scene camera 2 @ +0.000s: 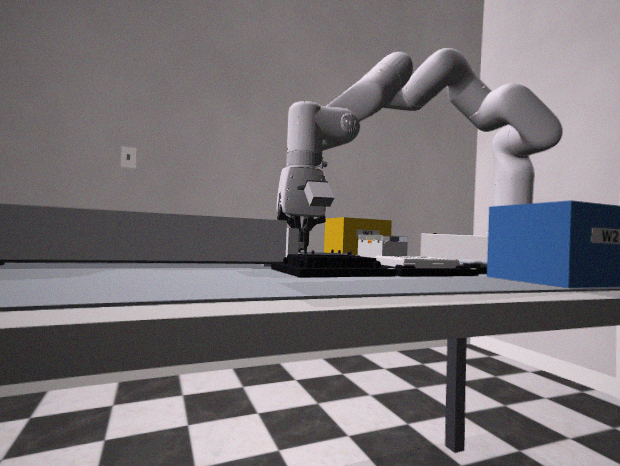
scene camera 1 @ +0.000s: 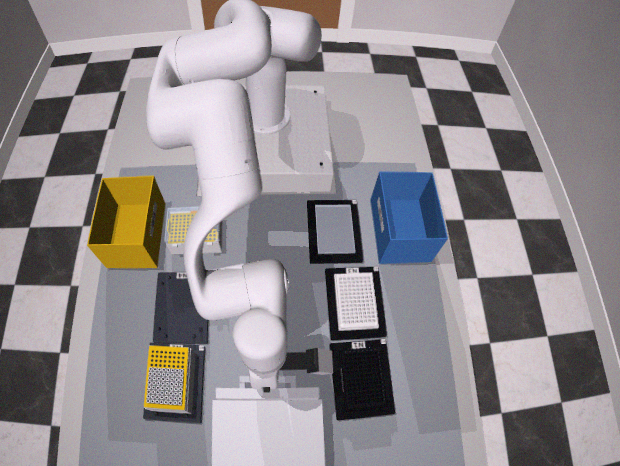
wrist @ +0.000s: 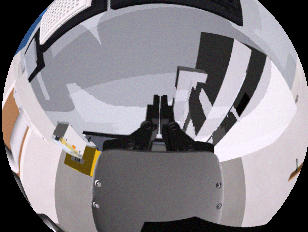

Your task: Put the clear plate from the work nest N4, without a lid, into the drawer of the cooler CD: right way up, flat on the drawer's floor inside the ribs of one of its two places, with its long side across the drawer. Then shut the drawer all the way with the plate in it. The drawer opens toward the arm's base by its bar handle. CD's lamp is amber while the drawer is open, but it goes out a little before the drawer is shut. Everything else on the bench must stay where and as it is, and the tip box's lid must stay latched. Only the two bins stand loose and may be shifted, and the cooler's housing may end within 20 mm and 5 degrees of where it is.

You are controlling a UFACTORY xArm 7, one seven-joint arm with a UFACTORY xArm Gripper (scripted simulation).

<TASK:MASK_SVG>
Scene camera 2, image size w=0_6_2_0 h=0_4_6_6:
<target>my gripper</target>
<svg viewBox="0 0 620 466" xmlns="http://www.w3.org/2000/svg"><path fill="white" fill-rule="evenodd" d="M288 165L282 169L277 196L277 220L286 220L291 228L299 228L299 242L304 242L304 248L298 248L298 250L307 250L309 246L309 231L316 224L326 222L325 214L327 207L331 206L334 195L321 167L306 164Z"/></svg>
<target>white plate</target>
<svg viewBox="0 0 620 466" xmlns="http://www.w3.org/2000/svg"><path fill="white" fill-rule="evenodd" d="M375 257L377 261L380 261L381 265L394 267L396 265L414 265L415 268L455 268L456 266L463 266L457 259L411 256Z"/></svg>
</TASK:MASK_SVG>
